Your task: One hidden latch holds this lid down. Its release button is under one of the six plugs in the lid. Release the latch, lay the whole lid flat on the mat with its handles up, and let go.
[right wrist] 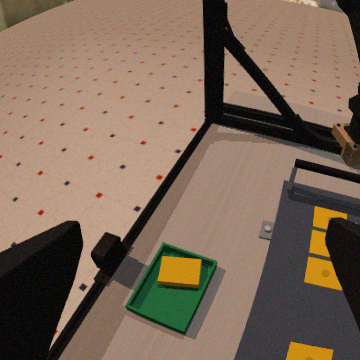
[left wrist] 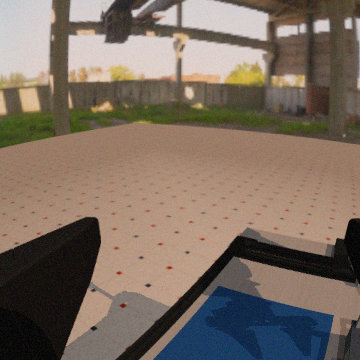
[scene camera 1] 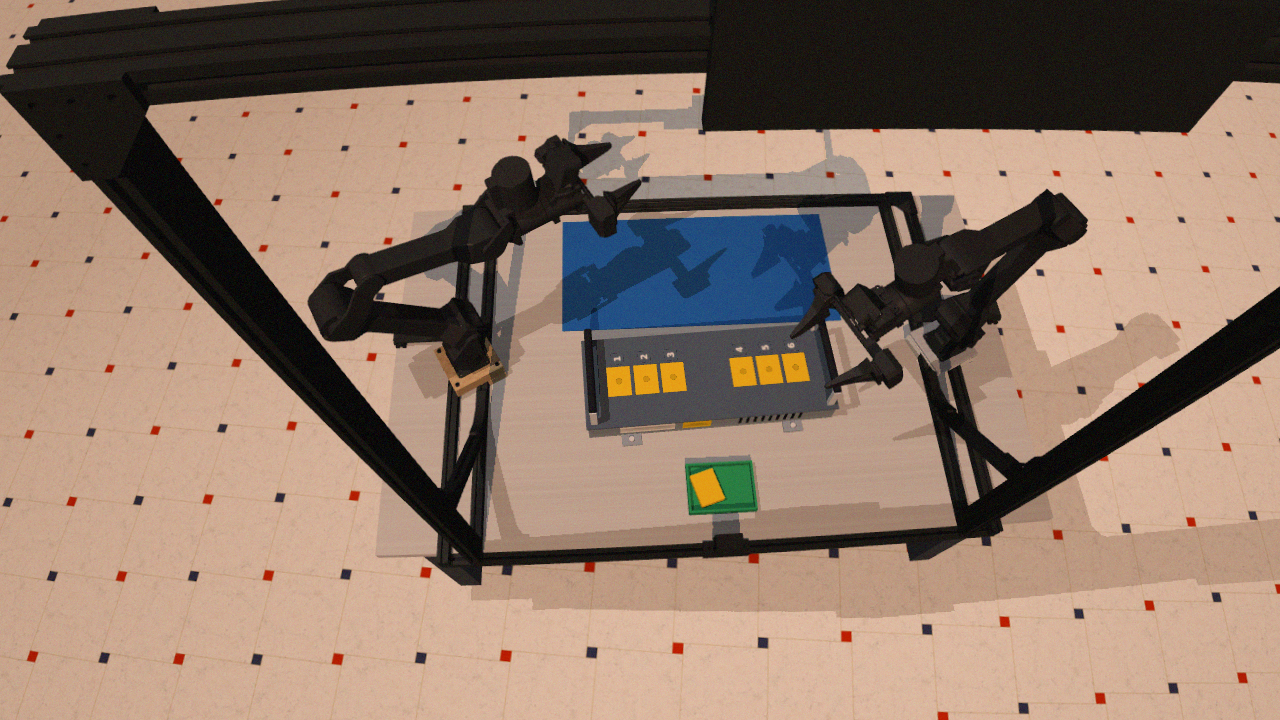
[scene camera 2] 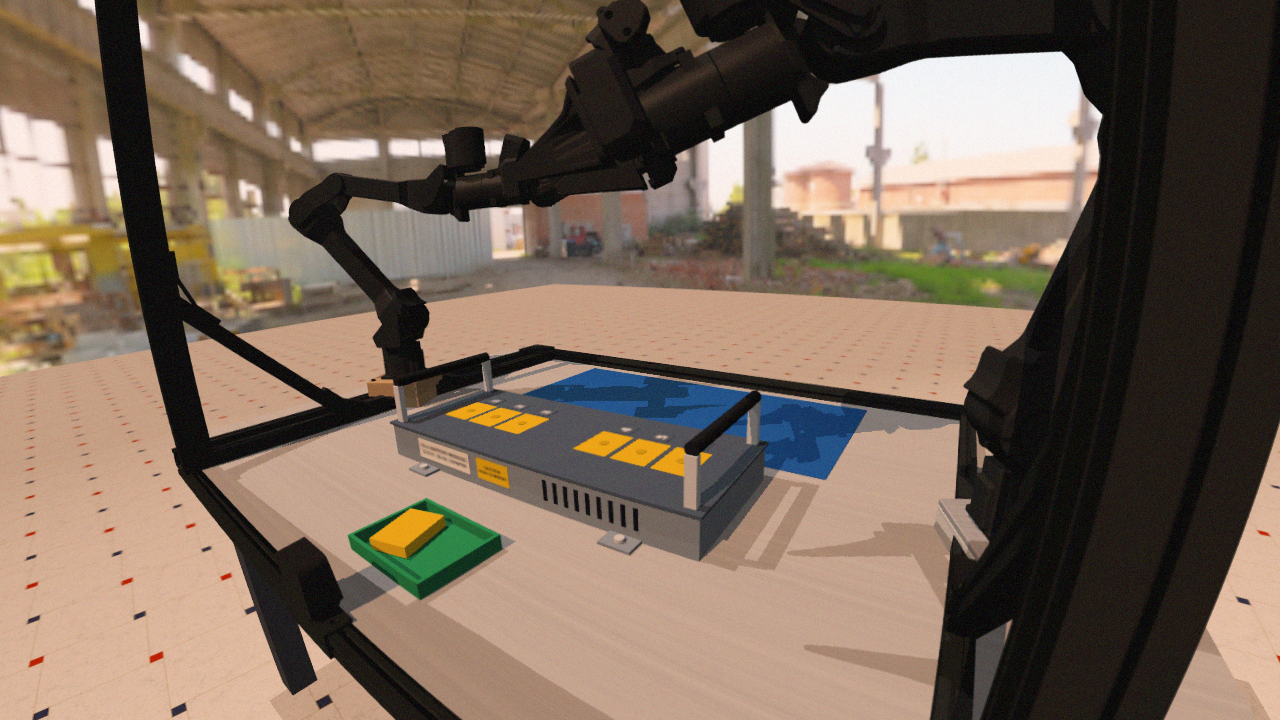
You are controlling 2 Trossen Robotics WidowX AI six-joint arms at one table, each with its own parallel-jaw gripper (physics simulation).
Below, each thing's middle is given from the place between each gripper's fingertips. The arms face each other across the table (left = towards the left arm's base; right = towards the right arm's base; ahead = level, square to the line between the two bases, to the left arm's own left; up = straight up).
Labels:
Right now the blue mat (scene camera 1: 674, 272) is 4 cm ahead of my left hand, 15 cm to the right of it and 37 cm below it. From my left hand the other things lie so: green tray (scene camera 2: 462, 544): 43 cm behind, 15 cm to the right, 36 cm below; yellow plug (scene camera 2: 406, 534): 43 cm behind, 12 cm to the right, 36 cm below.
Right now the green tray is 31 cm below my right hand, 10 cm to the left of it and 9 cm behind it. Also, from my right hand: yellow plug (31 cm below, 13 cm to the left, 9 cm behind); blue mat (38 cm ahead, 32 cm below, 10 cm to the left).

